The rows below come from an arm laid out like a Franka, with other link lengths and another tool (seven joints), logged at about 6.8 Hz.
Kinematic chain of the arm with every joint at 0, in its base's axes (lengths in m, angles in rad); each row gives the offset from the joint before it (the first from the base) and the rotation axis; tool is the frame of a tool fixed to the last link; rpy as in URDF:
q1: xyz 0 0 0.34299 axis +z
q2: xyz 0 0 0 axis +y
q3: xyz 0 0 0.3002 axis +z
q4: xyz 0.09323 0 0 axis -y
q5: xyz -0.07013 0 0.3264 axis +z
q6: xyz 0 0 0 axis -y
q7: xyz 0.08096 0 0 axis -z
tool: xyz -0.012 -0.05 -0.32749 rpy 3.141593 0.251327 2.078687
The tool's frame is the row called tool.
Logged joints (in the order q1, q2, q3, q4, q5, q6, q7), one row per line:
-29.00 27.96 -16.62 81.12 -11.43 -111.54 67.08
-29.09 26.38 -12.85 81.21 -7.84 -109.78 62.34
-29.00 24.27 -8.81 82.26 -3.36 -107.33 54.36
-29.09 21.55 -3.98 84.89 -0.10 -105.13 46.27
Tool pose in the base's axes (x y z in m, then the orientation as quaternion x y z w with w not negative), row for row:
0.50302 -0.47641 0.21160 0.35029 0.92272 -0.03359 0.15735
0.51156 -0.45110 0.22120 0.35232 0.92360 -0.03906 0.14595
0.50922 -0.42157 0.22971 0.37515 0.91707 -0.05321 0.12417
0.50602 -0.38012 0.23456 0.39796 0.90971 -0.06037 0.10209
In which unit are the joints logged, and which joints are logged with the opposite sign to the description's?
The joints are logged in degrees. Opposite sign: q4, q5, q6, q7.
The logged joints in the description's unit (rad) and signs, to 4 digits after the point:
-0.5061 0.4880 -0.2901 -1.4158 0.1995 1.9467 -1.1708
-0.5077 0.4604 -0.2243 -1.4174 0.1368 1.9160 -1.0880
-0.5061 0.4236 -0.1538 -1.4357 0.0586 1.8733 -0.9488
-0.5077 0.3761 -0.0695 -1.4816 0.0017 1.8349 -0.8076

